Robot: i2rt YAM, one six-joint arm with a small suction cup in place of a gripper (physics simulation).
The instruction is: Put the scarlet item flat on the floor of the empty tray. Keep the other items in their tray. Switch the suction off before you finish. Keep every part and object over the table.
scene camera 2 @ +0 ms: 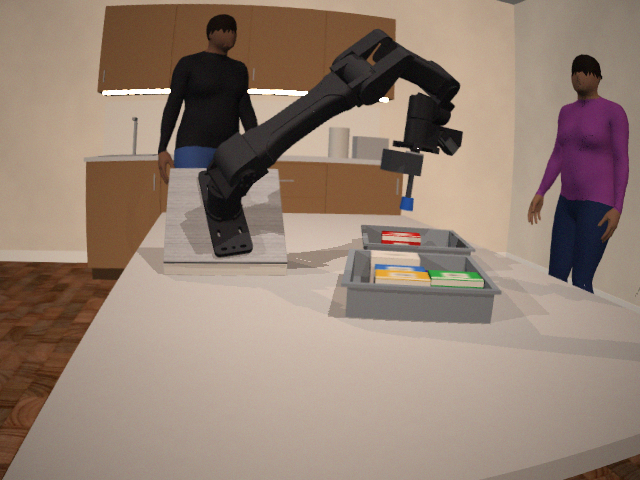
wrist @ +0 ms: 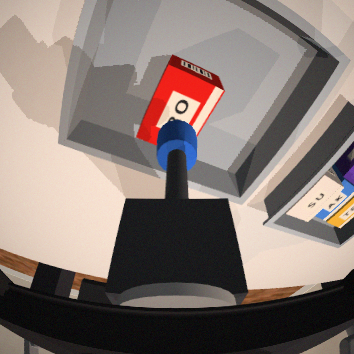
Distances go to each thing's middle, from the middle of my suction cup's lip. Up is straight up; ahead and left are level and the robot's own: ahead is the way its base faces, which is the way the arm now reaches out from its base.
I see the scarlet box [wrist: 185, 91] 9 cm below my suction cup and 1 cm behind it. Also, from my suction cup: yellow box [scene camera 2: 381, 276] (30 cm to the right, 17 cm behind, 9 cm below); white box [scene camera 2: 377, 257] (20 cm to the right, 13 cm behind, 9 cm below).
